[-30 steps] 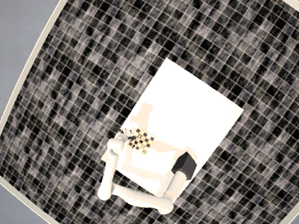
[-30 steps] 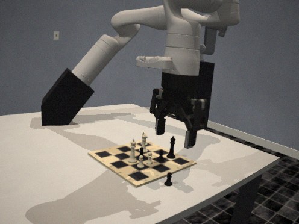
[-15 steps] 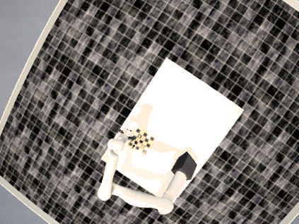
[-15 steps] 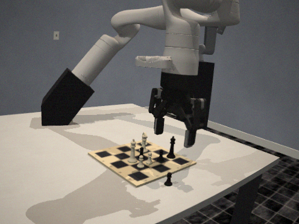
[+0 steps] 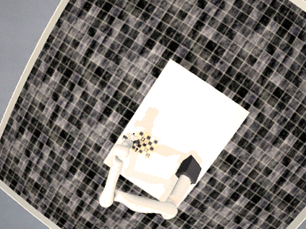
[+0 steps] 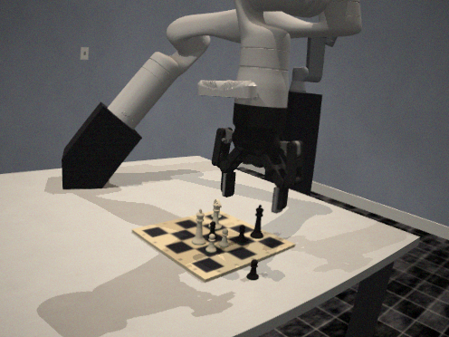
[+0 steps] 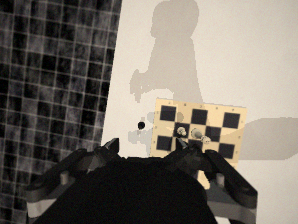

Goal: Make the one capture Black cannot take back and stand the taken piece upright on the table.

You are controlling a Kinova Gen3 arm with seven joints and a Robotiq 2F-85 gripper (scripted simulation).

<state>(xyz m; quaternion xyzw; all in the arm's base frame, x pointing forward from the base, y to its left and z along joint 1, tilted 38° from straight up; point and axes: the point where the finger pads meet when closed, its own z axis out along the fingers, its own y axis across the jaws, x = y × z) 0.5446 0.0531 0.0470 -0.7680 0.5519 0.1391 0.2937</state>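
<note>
Now: the board 12 cm behind my hand, 1 cm to the left of it and 12 cm below it. From my hand the other things lie so: tall white piece (11 cm behind, 3 cm to the right, 8 cm below); tall black piece (10 cm behind, 9 cm to the left, 8 cm below).
</note>
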